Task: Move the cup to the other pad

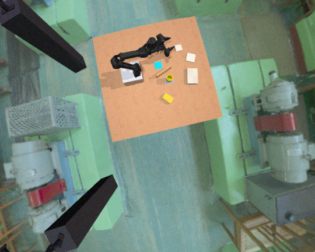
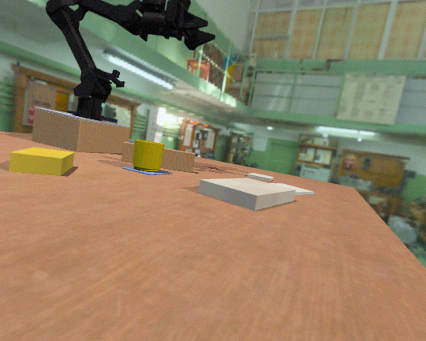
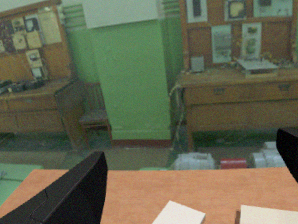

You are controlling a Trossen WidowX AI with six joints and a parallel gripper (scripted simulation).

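Right now the yellow cup is 36 cm below my gripper tip, 16 cm to the right of it and 7 cm behind it. From my gripper tip the other things lie so: cyan pad: 41 cm below, 11 cm behind, 6 cm to the left; long wooden bar: 38 cm below, 8 cm behind, 5 cm to the right.
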